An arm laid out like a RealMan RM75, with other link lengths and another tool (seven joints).
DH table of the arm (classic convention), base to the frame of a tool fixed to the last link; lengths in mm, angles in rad. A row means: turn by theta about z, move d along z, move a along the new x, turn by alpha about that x. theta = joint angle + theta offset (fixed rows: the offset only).
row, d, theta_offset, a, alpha
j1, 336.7, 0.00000, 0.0, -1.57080
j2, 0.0, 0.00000, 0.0, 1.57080
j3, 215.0, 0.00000, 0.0, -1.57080
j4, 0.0, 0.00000, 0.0, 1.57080
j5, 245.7, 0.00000, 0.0, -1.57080
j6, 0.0, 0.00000, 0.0, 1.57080
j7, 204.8, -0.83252, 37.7, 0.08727
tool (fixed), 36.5, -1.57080, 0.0, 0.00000
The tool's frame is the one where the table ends.
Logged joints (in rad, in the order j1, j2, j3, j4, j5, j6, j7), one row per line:
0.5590 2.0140 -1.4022 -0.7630 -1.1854 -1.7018 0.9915
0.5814 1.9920 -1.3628 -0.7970 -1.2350 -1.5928 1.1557
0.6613 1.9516 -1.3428 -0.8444 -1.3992 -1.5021 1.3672
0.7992 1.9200 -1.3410 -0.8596 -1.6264 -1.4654 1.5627
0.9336 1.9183 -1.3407 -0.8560 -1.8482 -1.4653 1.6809
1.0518 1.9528 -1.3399 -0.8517 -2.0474 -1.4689 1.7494
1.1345 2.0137 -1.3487 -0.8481 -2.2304 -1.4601 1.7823
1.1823 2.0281 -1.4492 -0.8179 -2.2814 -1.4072 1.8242
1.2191 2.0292 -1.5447 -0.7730 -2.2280 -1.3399 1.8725
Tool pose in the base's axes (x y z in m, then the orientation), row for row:
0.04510 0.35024 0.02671 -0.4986 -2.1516 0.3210
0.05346 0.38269 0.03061 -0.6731 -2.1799 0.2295
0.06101 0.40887 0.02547 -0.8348 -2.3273 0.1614
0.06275 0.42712 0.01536 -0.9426 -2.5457 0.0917
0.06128 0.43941 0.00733 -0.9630 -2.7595 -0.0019
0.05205 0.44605 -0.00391 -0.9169 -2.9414 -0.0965
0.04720 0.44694 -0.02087 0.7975 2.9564 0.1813
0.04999 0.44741 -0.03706 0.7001 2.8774 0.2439
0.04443 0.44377 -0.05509 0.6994 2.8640 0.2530
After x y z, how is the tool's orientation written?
As a rotation vector, in radians.
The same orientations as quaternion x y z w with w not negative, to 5 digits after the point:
-0.20069 -0.86602 0.12920 0.43936
-0.26752 -0.86638 0.09121 0.41169
-0.31853 -0.88801 0.06158 0.32586
-0.33921 -0.91612 0.03300 0.21112
-0.32752 -0.93851 -0.00065 0.10922
-0.29732 -0.95381 -0.03129 0.02954
0.25981 0.96314 0.05906 0.03707
0.23476 0.96487 0.08179 0.08501
0.23538 0.96386 0.08515 0.09117

